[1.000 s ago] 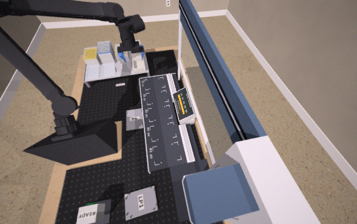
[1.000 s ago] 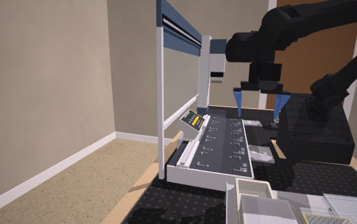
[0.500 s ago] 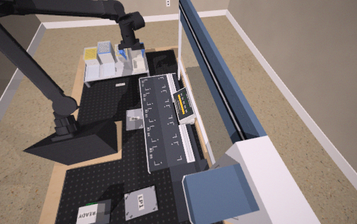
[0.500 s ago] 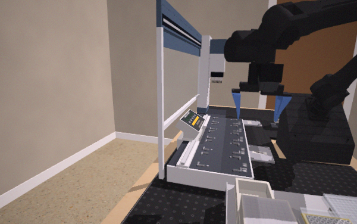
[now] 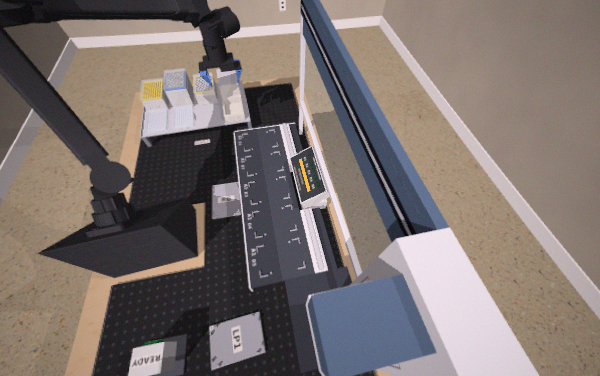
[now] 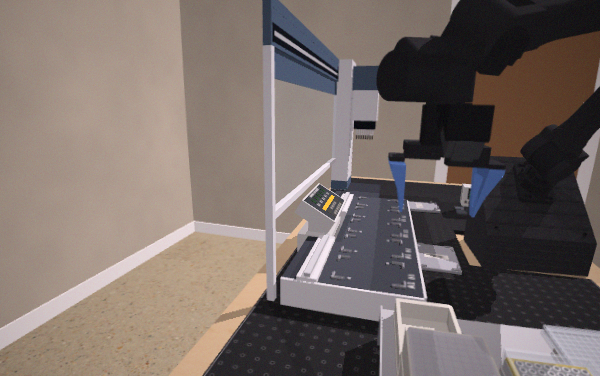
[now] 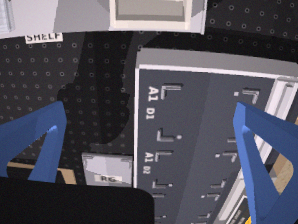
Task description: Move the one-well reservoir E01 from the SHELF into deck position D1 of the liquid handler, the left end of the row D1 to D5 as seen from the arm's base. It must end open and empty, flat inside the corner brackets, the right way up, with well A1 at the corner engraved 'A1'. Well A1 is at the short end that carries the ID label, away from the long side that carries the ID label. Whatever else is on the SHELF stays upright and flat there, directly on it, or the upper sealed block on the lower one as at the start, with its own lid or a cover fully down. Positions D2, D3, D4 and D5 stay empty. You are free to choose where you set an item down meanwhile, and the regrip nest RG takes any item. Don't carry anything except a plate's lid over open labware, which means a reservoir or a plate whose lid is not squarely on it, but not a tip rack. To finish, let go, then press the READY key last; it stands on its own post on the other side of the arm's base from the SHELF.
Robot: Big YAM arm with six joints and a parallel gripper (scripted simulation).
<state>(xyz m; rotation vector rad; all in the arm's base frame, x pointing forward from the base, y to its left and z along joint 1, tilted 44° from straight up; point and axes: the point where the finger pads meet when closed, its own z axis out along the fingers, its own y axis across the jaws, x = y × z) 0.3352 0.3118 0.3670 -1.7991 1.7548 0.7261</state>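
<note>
The white block is 200 mm to the left of my hand and 120 mm below it. The rest, counted from my hand: shelf 160 mm behind, 130 mm to the left, 180 mm below; pipetting head 140 mm ahead, 860 mm to the right, 150 mm above.
</note>
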